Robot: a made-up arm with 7 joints.
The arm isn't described. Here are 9 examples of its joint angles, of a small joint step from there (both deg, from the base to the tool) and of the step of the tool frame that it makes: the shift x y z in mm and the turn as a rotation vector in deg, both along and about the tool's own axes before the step.
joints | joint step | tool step
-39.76 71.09 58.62 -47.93 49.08 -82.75 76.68 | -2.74 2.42 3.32 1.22 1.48 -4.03 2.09 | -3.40 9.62 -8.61 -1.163 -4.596 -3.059
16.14 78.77 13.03 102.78 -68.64 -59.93 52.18 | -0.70 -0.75 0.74 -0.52 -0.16 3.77 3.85 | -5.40 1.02 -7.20 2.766 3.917 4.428
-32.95 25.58 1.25 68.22 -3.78 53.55 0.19 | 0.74 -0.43 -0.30 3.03 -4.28 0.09 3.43 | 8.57 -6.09 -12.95 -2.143 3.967 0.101
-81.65 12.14 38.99 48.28 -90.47 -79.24 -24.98 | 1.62 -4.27 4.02 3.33 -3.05 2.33 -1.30 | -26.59 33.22 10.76 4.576 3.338 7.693
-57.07 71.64 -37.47 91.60 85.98 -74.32 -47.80 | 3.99 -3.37 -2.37 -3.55 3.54 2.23 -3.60 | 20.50 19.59 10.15 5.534 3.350 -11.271
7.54 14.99 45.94 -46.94 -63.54 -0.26 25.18 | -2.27 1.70 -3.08 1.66 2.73 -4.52 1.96 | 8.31 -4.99 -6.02 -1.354 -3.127 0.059
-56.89 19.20 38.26 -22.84 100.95 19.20 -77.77 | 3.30 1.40 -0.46 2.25 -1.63 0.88 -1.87 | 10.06 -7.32 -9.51 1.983 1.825 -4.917
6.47 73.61 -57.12 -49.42 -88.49 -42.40 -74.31 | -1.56 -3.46 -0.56 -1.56 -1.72 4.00 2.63 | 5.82 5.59 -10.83 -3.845 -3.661 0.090
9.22 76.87 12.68 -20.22 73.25 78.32 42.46 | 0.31 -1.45 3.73 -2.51 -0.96 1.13 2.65 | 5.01 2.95 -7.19 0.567 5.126 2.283
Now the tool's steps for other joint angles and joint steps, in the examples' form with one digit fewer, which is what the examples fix.
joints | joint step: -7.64 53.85 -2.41 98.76 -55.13 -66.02 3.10 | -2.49 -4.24 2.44 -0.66 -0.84 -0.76 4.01
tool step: -14.8 -27.1 -5.0 -6.01 2.11 5.76
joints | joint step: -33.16 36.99 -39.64 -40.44 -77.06 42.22 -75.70 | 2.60 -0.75 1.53 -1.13 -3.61 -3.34 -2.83
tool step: 6.4 -3.1 -1.2 4.06 -5.10 -5.46
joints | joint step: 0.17 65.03 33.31 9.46 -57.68 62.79 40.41 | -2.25 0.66 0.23 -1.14 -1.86 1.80 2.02
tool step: -8.1 -3.6 11.2 -0.70 -1.01 -0.74
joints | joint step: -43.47 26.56 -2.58 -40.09 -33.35 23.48 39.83 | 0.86 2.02 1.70 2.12 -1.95 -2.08 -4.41
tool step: 4.6 12.0 -0.4 0.19 0.43 -2.67
